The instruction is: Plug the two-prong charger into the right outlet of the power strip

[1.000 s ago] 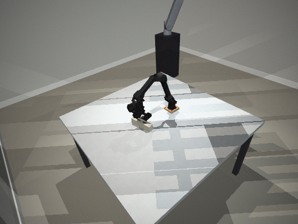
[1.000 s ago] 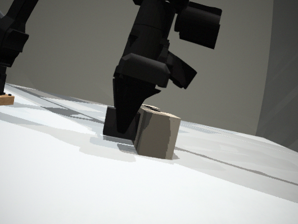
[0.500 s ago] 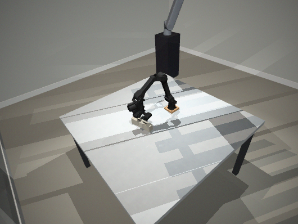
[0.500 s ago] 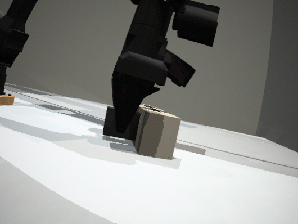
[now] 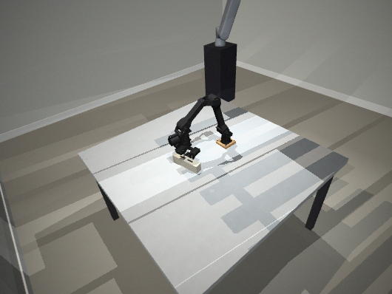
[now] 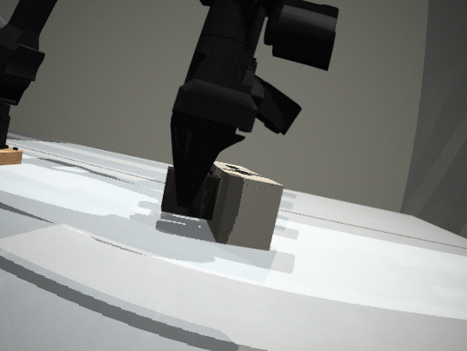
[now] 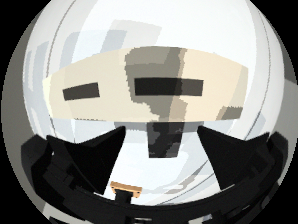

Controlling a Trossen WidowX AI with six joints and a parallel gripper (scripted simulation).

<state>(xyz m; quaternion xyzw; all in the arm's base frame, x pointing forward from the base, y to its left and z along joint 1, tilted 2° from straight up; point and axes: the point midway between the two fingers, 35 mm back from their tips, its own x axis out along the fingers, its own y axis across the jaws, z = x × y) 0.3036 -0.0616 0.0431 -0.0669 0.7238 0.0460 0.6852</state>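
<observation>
My gripper tip is now 2 cm short of the charger and 1 cm below it.
</observation>
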